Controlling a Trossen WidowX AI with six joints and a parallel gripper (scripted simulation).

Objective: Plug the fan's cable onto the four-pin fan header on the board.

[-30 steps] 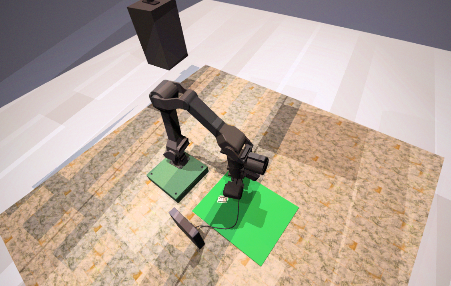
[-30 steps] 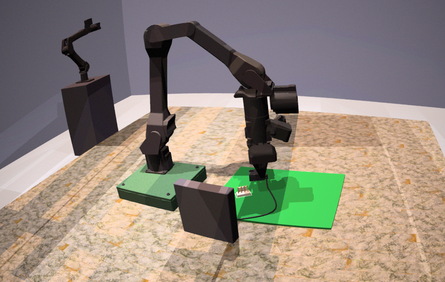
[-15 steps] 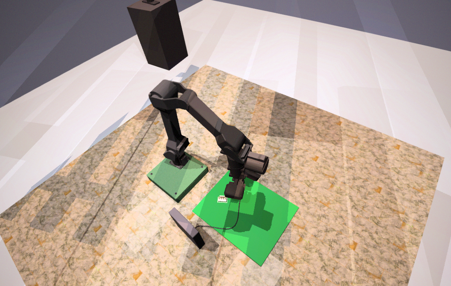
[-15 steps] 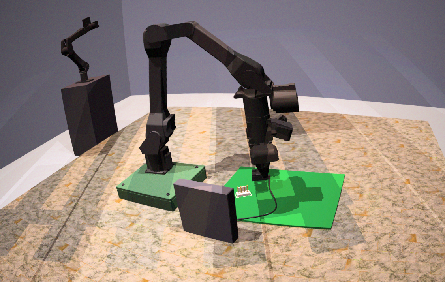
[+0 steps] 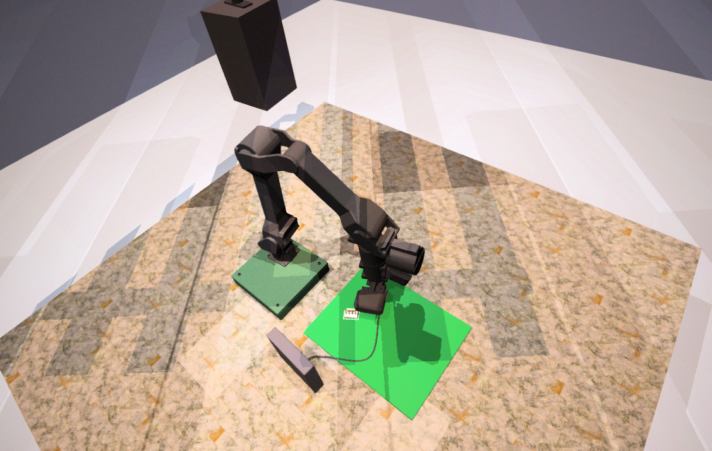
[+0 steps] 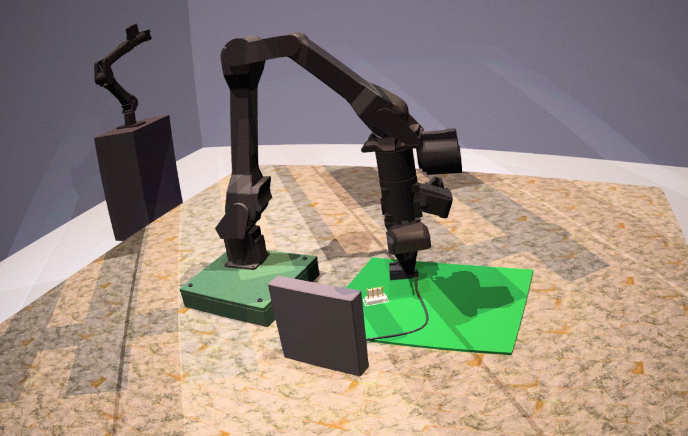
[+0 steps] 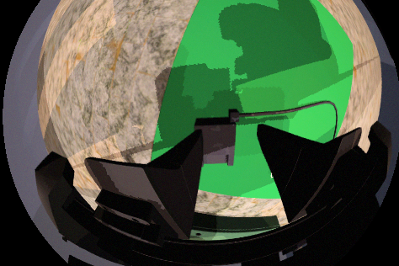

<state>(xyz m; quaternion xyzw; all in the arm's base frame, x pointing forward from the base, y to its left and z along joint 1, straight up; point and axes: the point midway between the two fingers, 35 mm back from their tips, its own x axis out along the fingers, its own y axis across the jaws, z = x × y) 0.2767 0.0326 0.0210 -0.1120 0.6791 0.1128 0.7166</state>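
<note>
Now: the dark fan plug 2 cm behind my gripper tip, 1 cm to the left of it and 1 cm below it. The rest, counted from my gripper tip: green board (7 cm to the right, 5 cm ahead, 4 cm below); then dark fan (24 cm to the right, 6 cm behind, 4 cm above); then four-pin fan header (8 cm to the right, 4 cm behind, 2 cm below).
</note>
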